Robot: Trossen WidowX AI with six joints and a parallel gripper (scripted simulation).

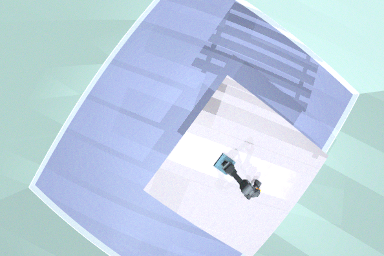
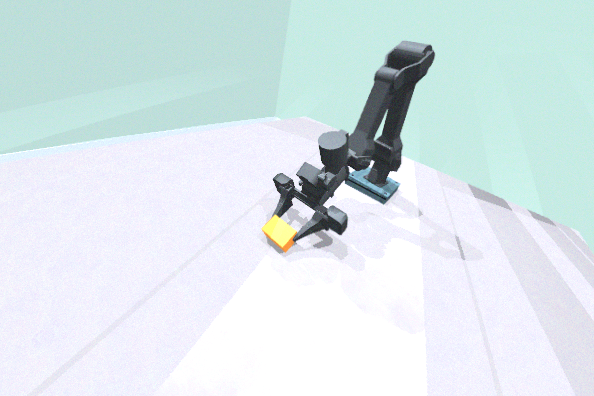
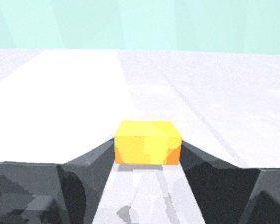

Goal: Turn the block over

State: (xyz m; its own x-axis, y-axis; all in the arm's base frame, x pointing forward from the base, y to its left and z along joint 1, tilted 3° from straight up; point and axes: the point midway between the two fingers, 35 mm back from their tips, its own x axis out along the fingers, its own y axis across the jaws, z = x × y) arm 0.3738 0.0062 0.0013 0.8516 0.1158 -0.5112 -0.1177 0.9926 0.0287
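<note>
Right now the orange block is 1 cm below my gripper tip.
</note>
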